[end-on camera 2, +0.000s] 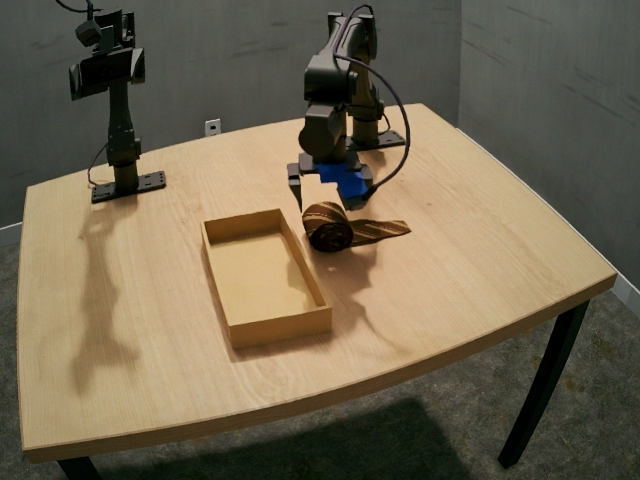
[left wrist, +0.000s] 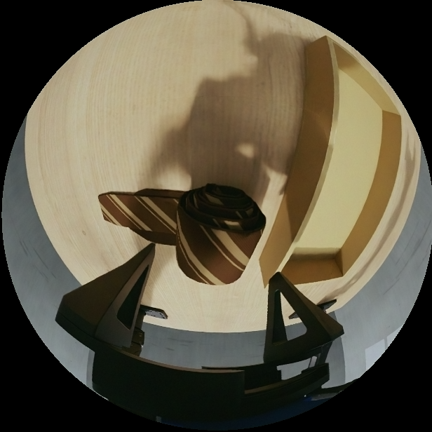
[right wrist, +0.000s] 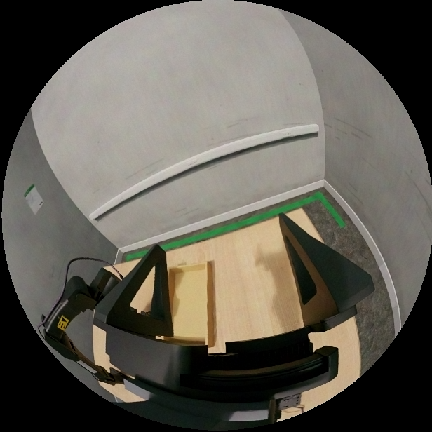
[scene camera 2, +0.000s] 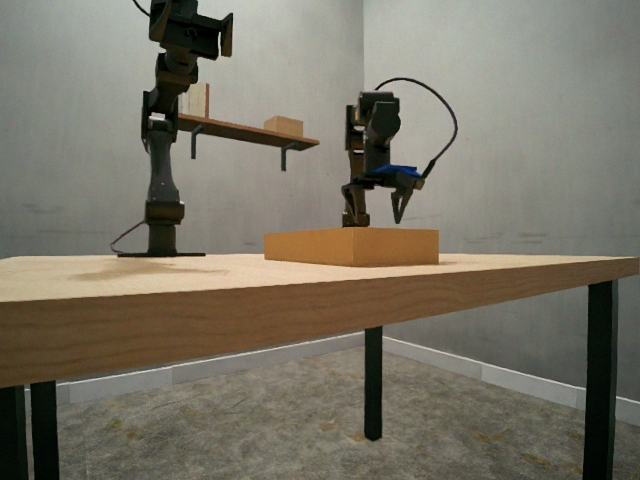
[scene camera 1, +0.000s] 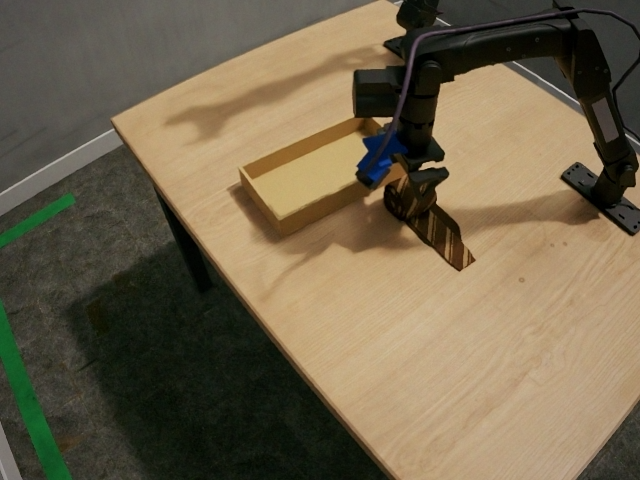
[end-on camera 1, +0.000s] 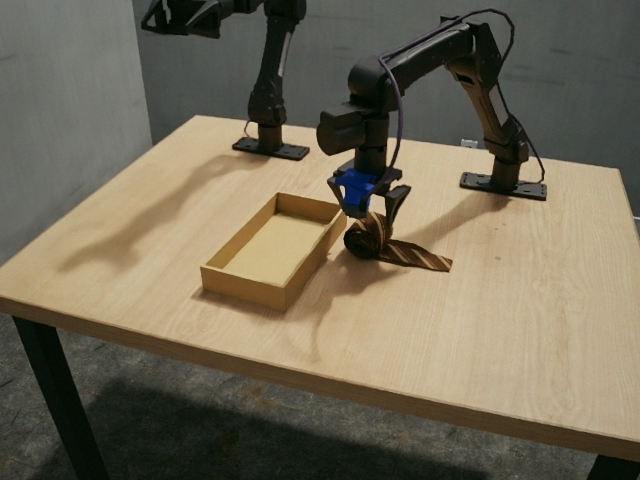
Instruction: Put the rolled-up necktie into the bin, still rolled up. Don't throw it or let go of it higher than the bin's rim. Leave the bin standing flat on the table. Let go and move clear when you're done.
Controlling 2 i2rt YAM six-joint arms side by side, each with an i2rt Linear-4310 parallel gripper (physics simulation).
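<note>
The brown striped necktie (scene camera 1: pixel 395 200) (end-on camera 1: pixel 364 243) (end-on camera 2: pixel 330 232) (left wrist: pixel 220 250) lies on the table, rolled up, with a loose flat tail (scene camera 1: pixel 442 240) (end-on camera 1: pixel 416 255) (end-on camera 2: pixel 379 232) (left wrist: pixel 140 212). It is beside the bin, outside it; scene camera 2 does not show it. The shallow tan bin (scene camera 1: pixel 320 209) (scene camera 2: pixel 310 246) (end-on camera 1: pixel 242 289) (end-on camera 2: pixel 279 328) (left wrist: pixel 315 125) (right wrist: pixel 210 300) stands flat and empty. My left gripper (scene camera 2: pixel 377 222) (end-on camera 1: pixel 369 217) (left wrist: pixel 218 266) points down, open, low at the roll and not gripping it. My right gripper (end-on camera 1: pixel 166 27) (end-on camera 2: pixel 107 86) (right wrist: pixel 214 235) is open and empty, raised high.
The bin's long wall is close beside the roll. The table (scene camera 1: pixel 516 361) (end-on camera 1: pixel 465 335) (end-on camera 2: pixel 439 310) carries both arm bases. A wall shelf (scene camera 2: pixel 248 133) with a box (scene camera 2: pixel 283 125) is behind the arms.
</note>
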